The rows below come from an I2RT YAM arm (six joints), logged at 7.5 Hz.
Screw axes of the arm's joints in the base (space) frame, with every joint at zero. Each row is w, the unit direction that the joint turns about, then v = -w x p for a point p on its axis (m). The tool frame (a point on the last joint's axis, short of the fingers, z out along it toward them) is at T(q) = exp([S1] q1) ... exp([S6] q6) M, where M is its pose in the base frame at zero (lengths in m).
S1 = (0, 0, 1, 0.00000, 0.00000, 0.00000)
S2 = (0, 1, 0, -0.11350, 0.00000, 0.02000)
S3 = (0, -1, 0, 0.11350, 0.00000, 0.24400)
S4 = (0, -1, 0, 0.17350, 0.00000, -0.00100)
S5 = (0, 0, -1, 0.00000, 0.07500, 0.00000)
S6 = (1, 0, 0, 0.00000, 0.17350, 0.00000)
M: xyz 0.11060 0.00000 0.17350 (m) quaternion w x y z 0.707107 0 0.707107 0
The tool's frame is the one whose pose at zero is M.
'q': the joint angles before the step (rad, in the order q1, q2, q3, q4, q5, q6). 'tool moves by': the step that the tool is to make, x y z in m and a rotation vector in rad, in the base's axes. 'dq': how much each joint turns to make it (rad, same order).
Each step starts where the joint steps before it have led.
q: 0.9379 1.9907 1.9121 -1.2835 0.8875 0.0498
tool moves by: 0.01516 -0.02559 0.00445 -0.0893 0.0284 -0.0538
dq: -0.0691 -0.0092 0.0057 -0.0762 0.0297 -0.0336
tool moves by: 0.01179 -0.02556 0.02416 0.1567 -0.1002 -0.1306
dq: -0.0686 -0.0602 0.0085 0.0289 -0.0183 0.1088
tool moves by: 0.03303 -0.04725 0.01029 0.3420 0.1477 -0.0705
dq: -0.1782 -0.0465 -0.0001 0.0627 -0.3708 0.0053
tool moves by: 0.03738 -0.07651 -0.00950 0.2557 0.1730 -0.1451
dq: -0.2548 0.0011 -0.0171 -0.0131 -0.3254 0.0004
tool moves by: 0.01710 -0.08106 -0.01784 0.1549 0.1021 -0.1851
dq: -0.2381 0.0000 -0.0622 0.0011 -0.1826 0.0004
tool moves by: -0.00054 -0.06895 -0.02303 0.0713 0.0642 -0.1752
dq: -0.1922 0.0000 -0.0866 0.0248 -0.0752 0.0003
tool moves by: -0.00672 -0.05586 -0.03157 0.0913 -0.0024 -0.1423
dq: -0.1603 0.0000 -0.1259 0.1152 -0.0924 0.0000
